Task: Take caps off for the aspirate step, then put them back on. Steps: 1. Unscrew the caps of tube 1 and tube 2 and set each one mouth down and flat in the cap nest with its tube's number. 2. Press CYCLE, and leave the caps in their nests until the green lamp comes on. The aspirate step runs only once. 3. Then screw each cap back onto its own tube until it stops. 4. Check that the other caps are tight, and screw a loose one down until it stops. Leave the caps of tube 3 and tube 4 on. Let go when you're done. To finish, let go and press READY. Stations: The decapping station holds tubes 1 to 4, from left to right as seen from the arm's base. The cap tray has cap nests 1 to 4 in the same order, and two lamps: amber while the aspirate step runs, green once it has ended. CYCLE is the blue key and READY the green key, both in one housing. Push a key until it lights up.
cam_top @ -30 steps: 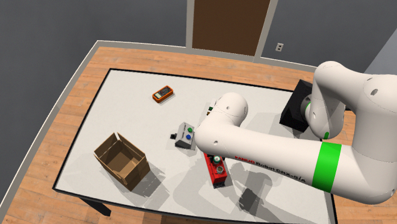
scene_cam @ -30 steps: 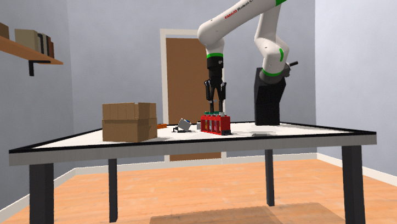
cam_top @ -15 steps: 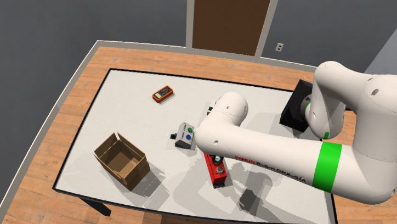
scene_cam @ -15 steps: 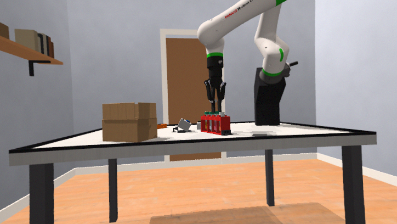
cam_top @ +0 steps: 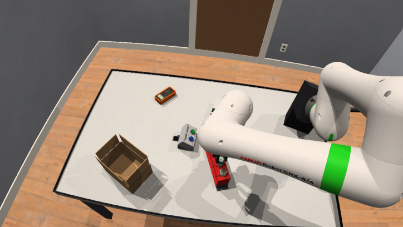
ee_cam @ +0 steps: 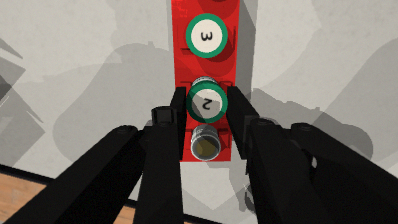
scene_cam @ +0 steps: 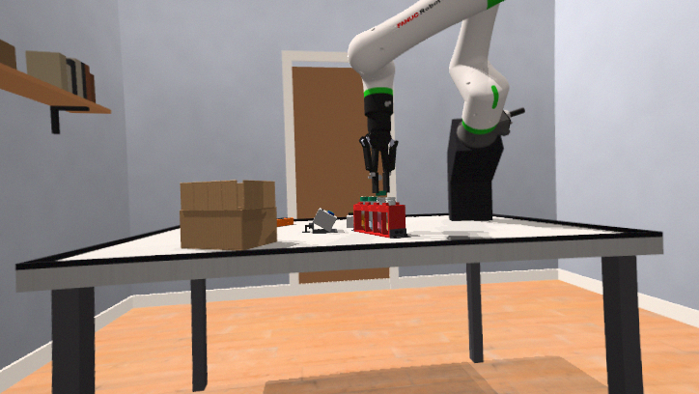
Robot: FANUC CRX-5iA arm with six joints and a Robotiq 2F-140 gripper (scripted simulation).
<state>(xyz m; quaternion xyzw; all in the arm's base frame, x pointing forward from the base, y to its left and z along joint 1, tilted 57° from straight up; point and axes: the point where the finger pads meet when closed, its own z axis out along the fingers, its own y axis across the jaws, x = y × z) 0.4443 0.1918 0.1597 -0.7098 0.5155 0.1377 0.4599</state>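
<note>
Right now my hand is 170 mm short of the blue key, 120 mm to the left of it and 100 mm above it. Round my hand: cap 2: 30 mm below; cap 3: 50 mm to the right, 50 mm below, 20 mm ahead; cap 4: 90 mm to the right, 50 mm below, 50 mm ahead.
</note>
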